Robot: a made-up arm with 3 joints.
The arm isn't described. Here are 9 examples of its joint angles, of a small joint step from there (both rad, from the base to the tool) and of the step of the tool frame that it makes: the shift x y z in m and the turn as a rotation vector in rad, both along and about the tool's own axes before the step.
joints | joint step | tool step
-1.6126 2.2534 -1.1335 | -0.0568 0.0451 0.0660 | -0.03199 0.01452 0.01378 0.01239 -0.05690 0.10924
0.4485 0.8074 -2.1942 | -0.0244 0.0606 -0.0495 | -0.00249 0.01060 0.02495 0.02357 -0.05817 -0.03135
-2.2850 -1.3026 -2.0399 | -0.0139 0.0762 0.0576 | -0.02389 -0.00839 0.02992 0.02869 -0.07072 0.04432
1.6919 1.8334 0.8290 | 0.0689 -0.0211 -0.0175 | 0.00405 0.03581 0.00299 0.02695 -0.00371 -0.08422
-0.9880 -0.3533 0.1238 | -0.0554 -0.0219 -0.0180 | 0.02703 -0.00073 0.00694 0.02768 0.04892 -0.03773
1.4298 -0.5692 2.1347 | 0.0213 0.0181 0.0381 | -0.01446 -0.00231 0.00638 -0.00510 0.02505 0.04942
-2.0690 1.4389 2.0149 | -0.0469 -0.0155 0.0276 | -0.04085 -0.03325 -0.00735 -0.00100 -0.01679 0.07404
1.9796 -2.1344 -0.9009 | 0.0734 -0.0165 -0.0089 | -0.01386 -0.00257 -0.00914 -0.02106 0.03750 0.05282
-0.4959 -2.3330 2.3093 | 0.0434 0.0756 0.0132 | -0.01178 -0.01249 0.05585 0.07240 0.03605 0.04570
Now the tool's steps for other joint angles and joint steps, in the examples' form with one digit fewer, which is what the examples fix.
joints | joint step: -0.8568 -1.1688 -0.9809 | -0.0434 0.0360 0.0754
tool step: -0.0165 -0.0009 -0.0018 -0.0355 -0.0187 0.0358
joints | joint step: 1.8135 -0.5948 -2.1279 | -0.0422 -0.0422 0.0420
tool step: -0.0069 0.0052 -0.0310 -0.0512 0.0187 0.0176
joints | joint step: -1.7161 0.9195 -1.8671 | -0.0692 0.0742 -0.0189
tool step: -0.0336 0.0349 0.0120 -0.0157 -0.0827 0.0377
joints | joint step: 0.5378 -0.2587 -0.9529 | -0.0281 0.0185 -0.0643
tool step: 0.0291 0.0127 -0.0053 -0.0329 -0.0004 -0.0712
